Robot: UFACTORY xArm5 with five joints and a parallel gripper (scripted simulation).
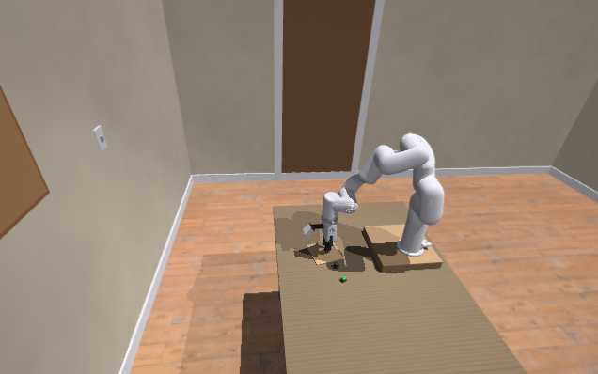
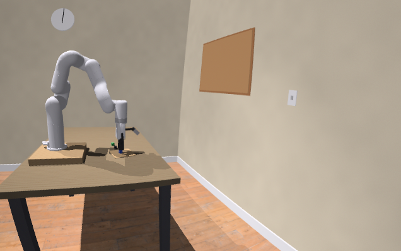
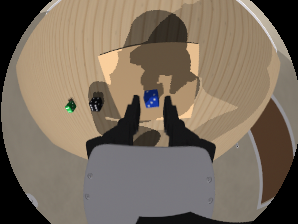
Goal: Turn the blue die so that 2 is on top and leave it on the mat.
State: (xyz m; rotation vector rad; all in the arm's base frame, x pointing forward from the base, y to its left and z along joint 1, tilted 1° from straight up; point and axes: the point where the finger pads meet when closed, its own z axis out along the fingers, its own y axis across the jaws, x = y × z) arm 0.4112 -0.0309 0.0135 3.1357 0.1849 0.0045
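The blue die lies 40 mm below my hand. Also, from my hand: green die 180 mm to the left, 50 mm behind, 40 mm below; then black die 100 mm to the left, 40 mm below, 30 mm behind; then tan mat 50 mm below, 10 mm ahead.
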